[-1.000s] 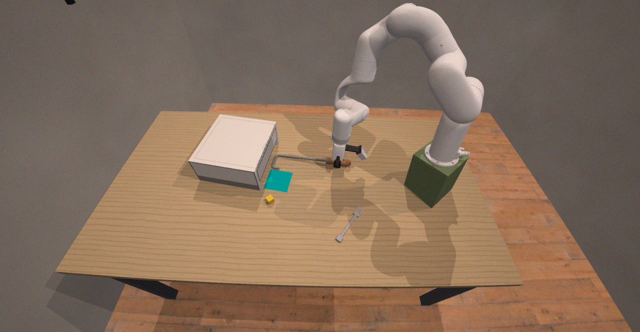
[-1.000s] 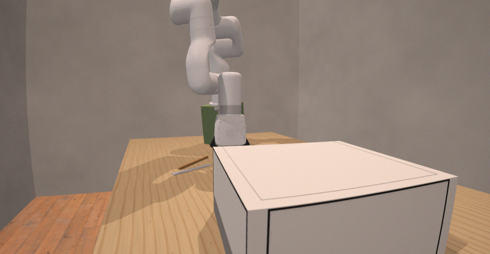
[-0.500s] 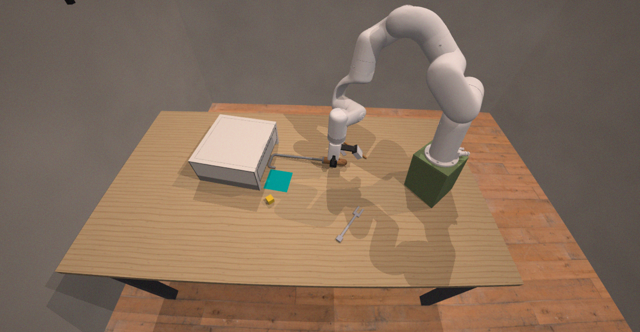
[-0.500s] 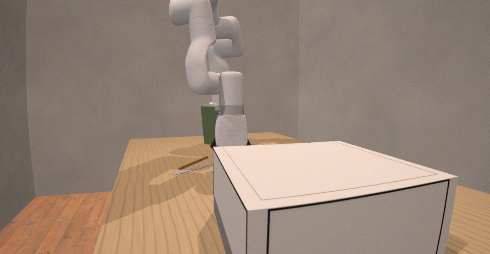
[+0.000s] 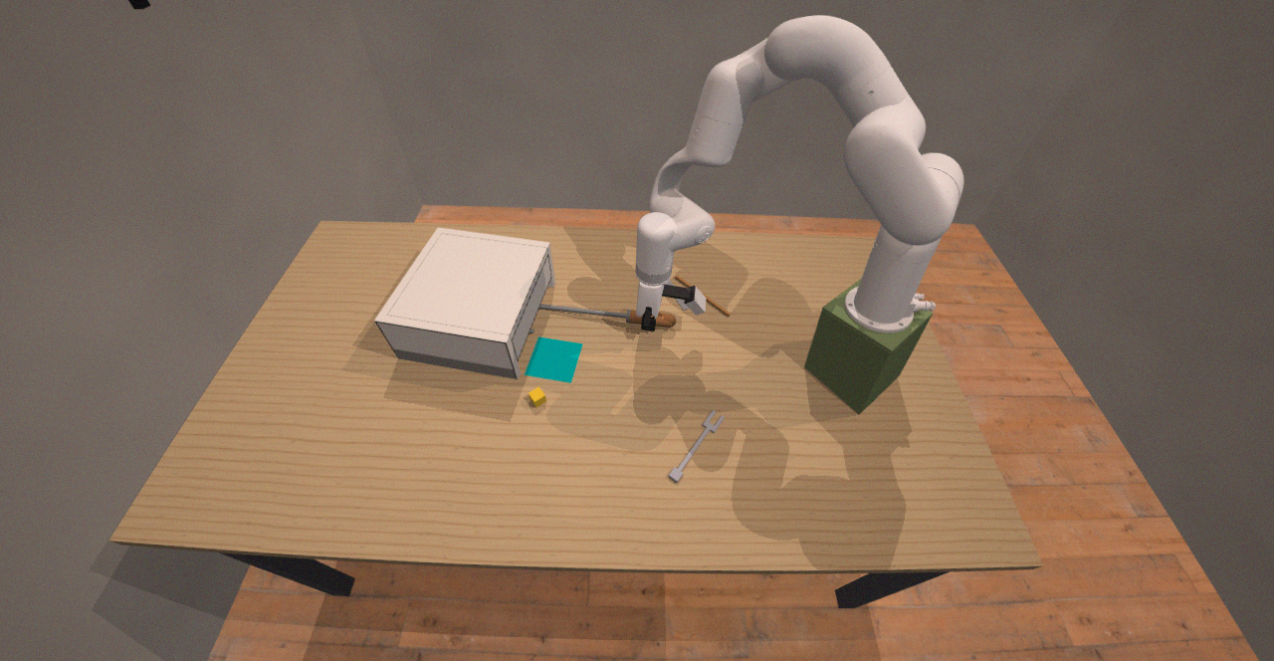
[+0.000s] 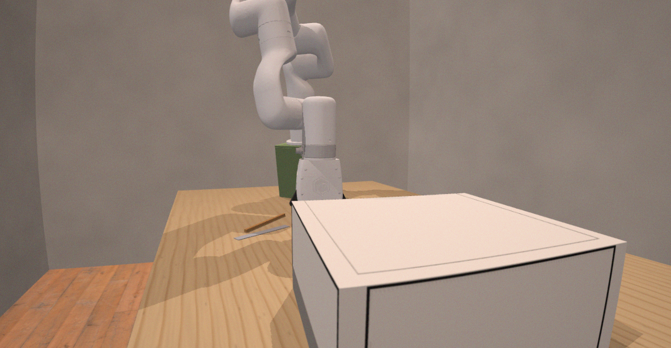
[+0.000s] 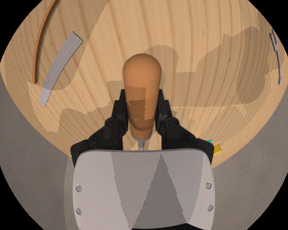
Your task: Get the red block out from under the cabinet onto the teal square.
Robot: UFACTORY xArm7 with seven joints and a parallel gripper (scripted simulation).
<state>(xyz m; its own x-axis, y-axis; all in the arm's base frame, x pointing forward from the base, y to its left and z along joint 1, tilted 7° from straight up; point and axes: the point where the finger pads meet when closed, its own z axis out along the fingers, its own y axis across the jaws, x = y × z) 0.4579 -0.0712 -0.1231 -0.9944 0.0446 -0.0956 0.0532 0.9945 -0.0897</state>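
Now: the teal square 200 mm ahead of my hand, 130 mm to the left of it and 20 mm below it. From my hand the other things lie so: grey strip 120 mm to the right, 50 mm behind, 20 mm below; then hook tool 120 mm ahead, 30 mm to the left, 10 mm below; then thin wooden stick 120 mm behind, 110 mm to the right, 20 mm below.
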